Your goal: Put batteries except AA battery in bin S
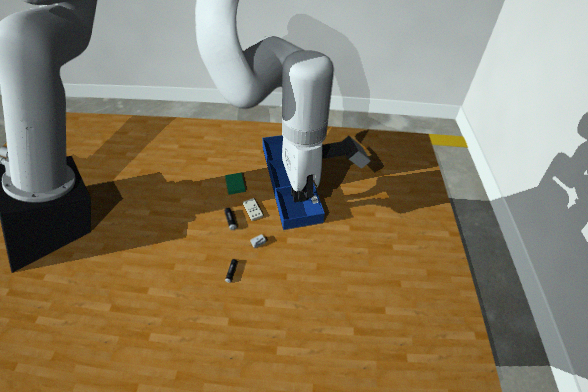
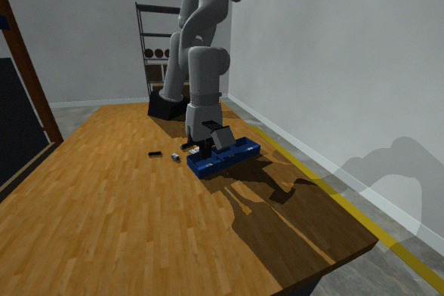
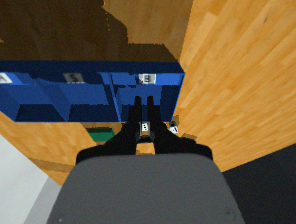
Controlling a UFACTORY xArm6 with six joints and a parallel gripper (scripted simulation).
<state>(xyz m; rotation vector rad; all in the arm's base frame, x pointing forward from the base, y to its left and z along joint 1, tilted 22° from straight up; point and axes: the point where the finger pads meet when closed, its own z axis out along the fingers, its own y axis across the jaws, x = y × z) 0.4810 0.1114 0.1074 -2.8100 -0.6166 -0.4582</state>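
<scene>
Now: the long blue bin 4 cm behind my hand, 7 cm to the left of it and 4 cm below it. The rest, counted from my hand: grey-white block (6 cm behind, 10 cm to the right, 5 cm below); then white domino (9 cm behind, 3 cm to the right, 5 cm below); then green block (15 cm behind, 3 cm to the left, 5 cm below).
</scene>
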